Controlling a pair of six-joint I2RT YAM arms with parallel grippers.
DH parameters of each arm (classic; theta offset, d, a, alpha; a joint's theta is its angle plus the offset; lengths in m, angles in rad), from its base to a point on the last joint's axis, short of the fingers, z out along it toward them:
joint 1: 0 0.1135 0.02 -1.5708
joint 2: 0 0 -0.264 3.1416
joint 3: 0.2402 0 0.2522 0
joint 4: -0.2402 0 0.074 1.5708
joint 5: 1.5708 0 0 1.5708
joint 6: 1.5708 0.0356 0 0
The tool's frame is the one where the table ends.
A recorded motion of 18 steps. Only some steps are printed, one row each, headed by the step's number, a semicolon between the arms.
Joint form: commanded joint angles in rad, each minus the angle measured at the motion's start. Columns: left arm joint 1, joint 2, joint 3, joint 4, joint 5, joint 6; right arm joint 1, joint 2, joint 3, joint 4, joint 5, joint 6.
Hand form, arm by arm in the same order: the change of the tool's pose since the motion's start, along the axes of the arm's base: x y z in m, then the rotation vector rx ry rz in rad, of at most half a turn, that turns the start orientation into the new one. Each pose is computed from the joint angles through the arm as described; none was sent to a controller.
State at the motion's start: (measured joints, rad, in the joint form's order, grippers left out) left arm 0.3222 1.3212 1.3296 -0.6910 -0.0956 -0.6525; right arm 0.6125 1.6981 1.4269 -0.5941 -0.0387 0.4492
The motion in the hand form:
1: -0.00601 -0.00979 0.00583 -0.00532 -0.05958 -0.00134; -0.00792 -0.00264 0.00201 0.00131 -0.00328 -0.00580
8: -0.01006 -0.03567 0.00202 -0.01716 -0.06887 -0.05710; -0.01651 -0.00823 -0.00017 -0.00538 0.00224 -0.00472
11: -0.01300 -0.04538 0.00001 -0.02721 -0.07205 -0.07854; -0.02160 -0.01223 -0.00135 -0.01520 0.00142 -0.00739
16: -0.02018 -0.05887 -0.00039 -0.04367 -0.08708 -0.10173; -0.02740 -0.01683 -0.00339 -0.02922 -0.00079 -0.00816
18: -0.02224 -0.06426 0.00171 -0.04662 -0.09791 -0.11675; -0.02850 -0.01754 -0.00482 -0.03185 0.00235 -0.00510
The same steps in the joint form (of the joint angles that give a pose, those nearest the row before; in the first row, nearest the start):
1: -0.0277 -0.0435 -0.0254 0.0337 -0.0067 -0.0346; 0.0074 -0.0317 -0.0285 0.0005 0.0092 0.0095
8: -0.1198 -0.0872 -0.0714 0.0391 -0.0287 -0.0659; 0.0088 -0.0677 -0.0736 0.0013 0.0111 0.0083
11: -0.1548 -0.1066 -0.0918 0.0393 -0.0337 -0.0817; 0.0088 -0.0904 -0.1007 0.0005 0.0193 0.0049
16: -0.2046 -0.1436 -0.1188 0.0376 -0.0444 -0.1120; 0.0088 -0.1161 -0.1333 0.0009 0.0295 -0.0026
18: -0.2256 -0.1545 -0.1200 0.0376 -0.0470 -0.1189; 0.0088 -0.1195 -0.1413 0.0013 0.0278 -0.0051

